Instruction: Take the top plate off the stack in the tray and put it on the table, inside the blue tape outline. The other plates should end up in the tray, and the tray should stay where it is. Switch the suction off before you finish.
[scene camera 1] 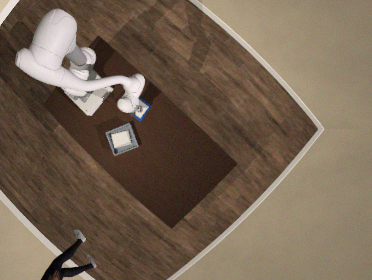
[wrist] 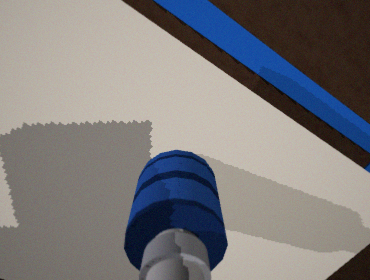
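My suction cup is blue in the wrist view and touches the cream plate, which it holds. The plate is at or just above the table, over the area of the blue tape outline. In the wrist view a brown strip shows between one plate edge and the tape; the outline's left part is hidden by the arm in the scene view. The grey tray stands below and left of the outline, with the other cream plates stacked inside.
The dark brown table top extends toward the lower right. The white arm reaches over from its base at the upper left. A person's dark-clothed limbs show at the lower left, off the table.
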